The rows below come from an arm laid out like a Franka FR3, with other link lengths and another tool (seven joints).
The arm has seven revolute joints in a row. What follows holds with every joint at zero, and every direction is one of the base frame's. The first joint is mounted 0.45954 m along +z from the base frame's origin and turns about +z. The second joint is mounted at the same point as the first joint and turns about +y. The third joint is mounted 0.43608 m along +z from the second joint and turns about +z. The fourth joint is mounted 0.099 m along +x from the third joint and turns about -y. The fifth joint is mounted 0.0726 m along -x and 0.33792 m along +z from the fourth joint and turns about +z. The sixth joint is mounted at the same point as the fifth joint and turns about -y. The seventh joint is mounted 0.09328 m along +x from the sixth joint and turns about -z. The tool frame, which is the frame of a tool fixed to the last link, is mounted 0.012 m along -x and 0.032 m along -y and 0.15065 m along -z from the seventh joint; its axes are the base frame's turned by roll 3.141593, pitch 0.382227 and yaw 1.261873 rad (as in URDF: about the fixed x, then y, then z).
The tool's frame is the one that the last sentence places.
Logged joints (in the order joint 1, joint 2, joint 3, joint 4, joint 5, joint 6, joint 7), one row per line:
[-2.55, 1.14, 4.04, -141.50, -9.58, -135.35, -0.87]
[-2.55, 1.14, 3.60, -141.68, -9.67, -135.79, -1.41]
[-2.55, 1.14, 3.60, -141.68, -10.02, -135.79, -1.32]
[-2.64, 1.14, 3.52, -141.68, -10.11, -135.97, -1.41]
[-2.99, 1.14, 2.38, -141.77, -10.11, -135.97, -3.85]
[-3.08, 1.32, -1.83, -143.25, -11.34, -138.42, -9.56]
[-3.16, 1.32, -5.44, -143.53, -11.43, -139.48, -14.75]
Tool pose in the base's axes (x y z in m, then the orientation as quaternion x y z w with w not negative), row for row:
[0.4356, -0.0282, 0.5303, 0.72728, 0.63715, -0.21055, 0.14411]
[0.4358, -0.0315, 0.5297, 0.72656, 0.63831, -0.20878, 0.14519]
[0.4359, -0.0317, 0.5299, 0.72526, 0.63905, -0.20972, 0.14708]
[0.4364, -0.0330, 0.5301, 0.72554, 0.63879, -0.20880, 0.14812]
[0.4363, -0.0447, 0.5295, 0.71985, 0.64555, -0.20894, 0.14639]
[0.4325, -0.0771, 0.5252, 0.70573, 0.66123, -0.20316, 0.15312]
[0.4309, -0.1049, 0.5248, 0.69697, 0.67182, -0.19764, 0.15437]
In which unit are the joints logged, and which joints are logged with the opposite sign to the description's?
The joints are logged in degrees. Opposite sign: joint 2, joint 6.
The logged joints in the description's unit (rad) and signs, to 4 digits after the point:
[-0.0445, -0.0199, 0.0705, -2.4696, -0.1672, 2.3623, -0.0152]
[-0.0445, -0.0199, 0.0628, -2.4728, -0.1688, 2.3700, -0.0246]
[-0.0445, -0.0199, 0.0628, -2.4728, -0.1749, 2.3700, -0.0230]
[-0.0461, -0.0199, 0.0614, -2.4728, -0.1765, 2.3731, -0.0246]
[-0.0522, -0.0199, 0.0415, -2.4744, -0.1765, 2.3731, -0.0672]
[-0.0538, -0.0230, -0.0319, -2.5002, -0.1979, 2.4159, -0.1669]
[-0.0552, -0.0230, -0.0949, -2.5051, -0.1995, 2.4344, -0.2574]

